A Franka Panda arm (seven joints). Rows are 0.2 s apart.
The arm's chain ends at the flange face. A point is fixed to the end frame.
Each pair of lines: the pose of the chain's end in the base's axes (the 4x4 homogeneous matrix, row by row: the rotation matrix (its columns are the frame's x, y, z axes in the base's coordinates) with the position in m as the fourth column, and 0 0 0 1 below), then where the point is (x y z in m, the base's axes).
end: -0.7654 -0.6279 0.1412 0.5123; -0.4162 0.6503 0.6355 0.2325; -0.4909 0.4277 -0.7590 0.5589; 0 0 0 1
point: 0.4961 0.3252 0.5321
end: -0.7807 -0.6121 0.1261 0.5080; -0.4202 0.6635 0.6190 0.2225; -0.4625 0.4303 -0.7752 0.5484; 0 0 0 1
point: 0.4917 0.3148 0.5201
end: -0.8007 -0.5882 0.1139 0.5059; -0.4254 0.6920 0.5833 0.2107; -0.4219 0.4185 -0.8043 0.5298; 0 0 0 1
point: 0.4904 0.3020 0.4980
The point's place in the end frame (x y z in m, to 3 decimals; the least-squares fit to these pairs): -0.013 0.059 0.077
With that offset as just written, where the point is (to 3 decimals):
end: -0.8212 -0.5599 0.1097 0.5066; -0.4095 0.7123 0.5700 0.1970; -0.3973 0.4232 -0.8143 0.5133; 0 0 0 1
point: 0.493 0.288 0.481
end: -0.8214 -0.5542 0.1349 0.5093; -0.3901 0.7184 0.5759 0.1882; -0.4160 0.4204 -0.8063 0.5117; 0 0 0 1
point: 0.498 0.280 0.480
